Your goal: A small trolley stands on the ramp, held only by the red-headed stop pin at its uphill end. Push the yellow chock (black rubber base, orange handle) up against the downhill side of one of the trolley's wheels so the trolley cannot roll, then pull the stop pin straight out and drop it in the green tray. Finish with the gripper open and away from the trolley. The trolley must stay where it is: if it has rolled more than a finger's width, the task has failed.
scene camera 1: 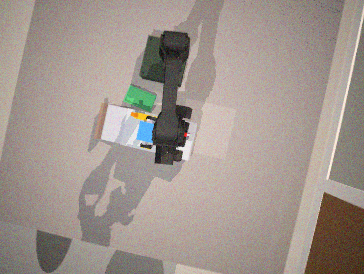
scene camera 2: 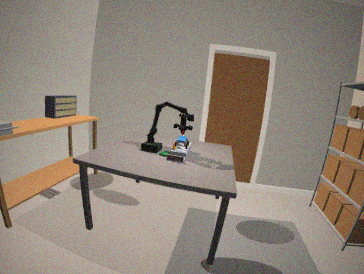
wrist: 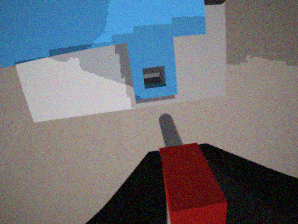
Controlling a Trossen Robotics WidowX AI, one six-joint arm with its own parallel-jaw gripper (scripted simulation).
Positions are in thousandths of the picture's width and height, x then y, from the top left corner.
Labels:
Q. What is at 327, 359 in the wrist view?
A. A ramp.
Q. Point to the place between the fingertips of the gripper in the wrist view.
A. At 599, 708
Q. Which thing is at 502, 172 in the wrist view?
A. A blue trolley.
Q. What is the gripper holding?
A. A red-headed stop pin.

